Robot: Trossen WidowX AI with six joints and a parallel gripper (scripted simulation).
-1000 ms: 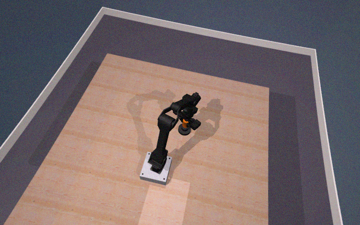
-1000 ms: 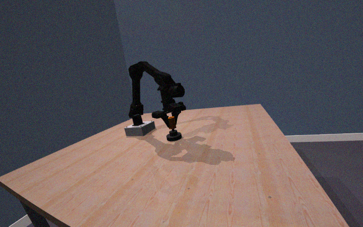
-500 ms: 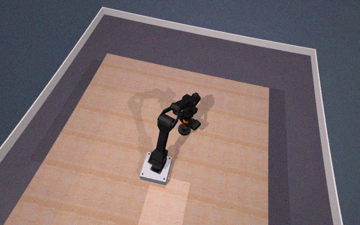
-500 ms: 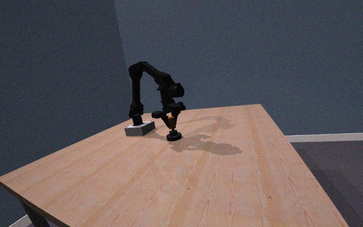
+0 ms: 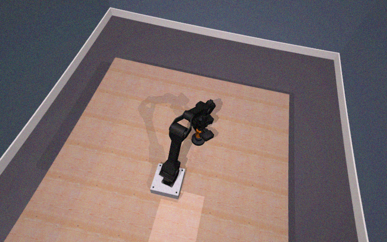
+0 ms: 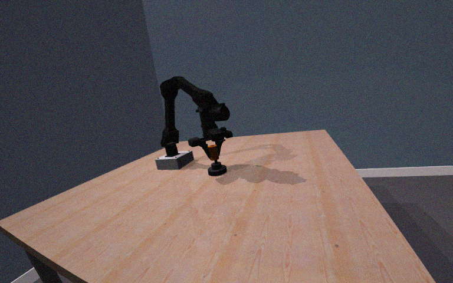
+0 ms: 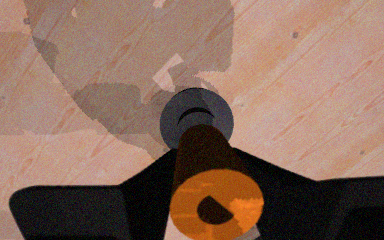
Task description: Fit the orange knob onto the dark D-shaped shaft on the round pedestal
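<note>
Now: gripper tip 2 cm below the orange knob. Also, from my gripper tip: round dark pedestal 1 cm ahead, 4 cm below.
</note>
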